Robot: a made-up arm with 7 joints. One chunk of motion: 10 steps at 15 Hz.
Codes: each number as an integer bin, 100 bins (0 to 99) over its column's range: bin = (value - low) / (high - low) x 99, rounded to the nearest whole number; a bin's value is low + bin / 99 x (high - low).
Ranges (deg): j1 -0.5..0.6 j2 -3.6..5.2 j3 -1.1..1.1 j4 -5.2..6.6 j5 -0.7..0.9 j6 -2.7..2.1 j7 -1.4..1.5
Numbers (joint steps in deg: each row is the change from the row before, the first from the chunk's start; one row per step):
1: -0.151 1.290 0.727 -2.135 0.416 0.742 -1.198
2: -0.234 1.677 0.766 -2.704 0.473 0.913 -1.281
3: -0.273 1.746 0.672 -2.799 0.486 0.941 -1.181
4: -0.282 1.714 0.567 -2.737 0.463 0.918 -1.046
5: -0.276 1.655 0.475 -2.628 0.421 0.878 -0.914
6: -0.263 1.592 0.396 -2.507 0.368 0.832 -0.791
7: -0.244 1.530 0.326 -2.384 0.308 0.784 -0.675
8: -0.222 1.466 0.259 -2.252 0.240 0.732 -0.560
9: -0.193 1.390 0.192 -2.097 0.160 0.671 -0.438
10: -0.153 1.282 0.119 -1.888 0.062 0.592 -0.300
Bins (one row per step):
1: 31 55 82 26 69 71 7
2: 24 59 84 21 73 75 4
3: 20 60 80 20 73 75 7
4: 20 60 75 21 72 75 12
5: 20 59 71 22 69 74 17
6: 21 58 67 23 66 73 21
7: 23 58 64 24 62 72 25
8: 25 57 61 25 58 71 29
9: 28 56 58 26 53 70 33
10: 31 55 55 28 47 68 38

